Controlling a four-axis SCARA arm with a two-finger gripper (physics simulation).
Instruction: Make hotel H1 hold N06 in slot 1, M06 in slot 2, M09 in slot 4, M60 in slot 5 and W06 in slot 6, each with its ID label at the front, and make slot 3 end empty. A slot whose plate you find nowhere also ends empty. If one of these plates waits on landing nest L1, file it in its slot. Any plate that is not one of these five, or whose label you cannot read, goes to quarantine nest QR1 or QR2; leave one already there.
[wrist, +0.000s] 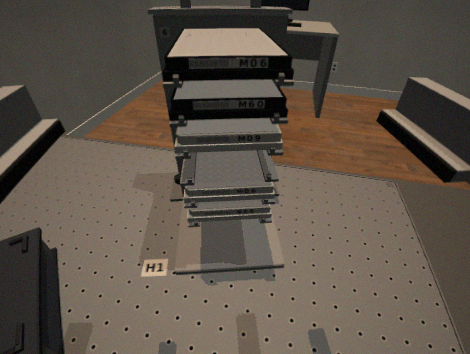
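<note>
Hotel H1 (175, 107) stands ahead with labels facing the camera. The top plate, M06 (227, 43), is in slot 6, with a black body and pale lid. Plate M60 (227, 89) is in slot 5, black with a grey lid. Light plate M09 (227, 127) is in slot 4. Slot 3 shows bare side rails and no plate. A light plate (215, 191) in slot 2 and another light plate (215, 213) in slot 1 have labels too small to read surely. My gripper (226, 100) is open and empty, its fingers wide apart at the left and right edges. Landing nest L1 and the quarantine nests do not show by name.
A dark raised nest block (20, 290) stands at the lower left, partly cut off. The H1 sign (154, 267) lies left of the hotel's base plate (187, 255). The perforated table (350, 260) ends at an edge on the right. A desk (320, 29) stands behind.
</note>
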